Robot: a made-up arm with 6 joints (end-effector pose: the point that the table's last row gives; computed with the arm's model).
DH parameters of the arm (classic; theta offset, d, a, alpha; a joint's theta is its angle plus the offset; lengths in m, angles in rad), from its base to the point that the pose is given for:
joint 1: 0 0.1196 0 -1.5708
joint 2: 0.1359 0 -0.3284 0
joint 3: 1.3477 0 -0.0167 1.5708
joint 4: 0 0.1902 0 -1.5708
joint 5: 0 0 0.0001 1.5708
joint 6: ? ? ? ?
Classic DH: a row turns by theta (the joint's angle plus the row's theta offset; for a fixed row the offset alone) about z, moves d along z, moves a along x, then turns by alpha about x.
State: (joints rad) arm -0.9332 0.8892 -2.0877 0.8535 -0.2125 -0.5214
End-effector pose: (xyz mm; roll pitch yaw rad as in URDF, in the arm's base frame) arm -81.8 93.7 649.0 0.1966 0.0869 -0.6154
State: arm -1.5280 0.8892 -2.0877 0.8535 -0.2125 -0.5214
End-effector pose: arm -15.2 123.4 649.0 0.1966 0.0869 -1.2102
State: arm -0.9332 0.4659 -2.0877 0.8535 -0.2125 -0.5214
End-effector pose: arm -204.7 259.7 551.3 0.0612 -0.3148 -0.5996
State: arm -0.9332 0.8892 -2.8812 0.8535 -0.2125 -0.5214
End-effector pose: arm -195.6 247.3 607.8 -0.0894 -0.6607 -0.5279
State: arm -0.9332 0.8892 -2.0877 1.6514 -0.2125 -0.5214
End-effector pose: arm -78.8 84.3 646.2 0.3634 -0.0551 0.1561
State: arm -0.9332 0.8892 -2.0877 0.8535 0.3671 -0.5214
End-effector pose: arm -47.1 92.3 639.6 -0.0887 0.5870 -0.5870
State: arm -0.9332 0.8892 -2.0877 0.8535 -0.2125 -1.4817
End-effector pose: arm -81.8 93.7 649.0 0.0414 0.2107 -1.5799
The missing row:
joint 6: 0 0.0629 0 0
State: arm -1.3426 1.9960 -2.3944 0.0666 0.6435 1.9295
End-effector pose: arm 92.3 -386.4 491.3 1.7420 -0.4129 0.1994
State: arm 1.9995 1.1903 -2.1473 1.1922 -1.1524 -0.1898
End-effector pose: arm 50.1 18.7 643.9 0.8503 -0.6605 2.3906
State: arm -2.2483 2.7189 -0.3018 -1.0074 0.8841 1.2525
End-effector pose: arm -126.1 -91.0 52.1 -1.8687 -0.9292 0.2901
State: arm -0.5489 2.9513 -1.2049 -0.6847 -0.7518 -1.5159
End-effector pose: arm 318.5 -163.0 -102.2 -2.4615 0.0905 -1.4797
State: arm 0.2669 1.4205 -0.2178 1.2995 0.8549 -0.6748
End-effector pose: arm 85.0 70.7 241.9 2.3363 -0.2055 3.0687
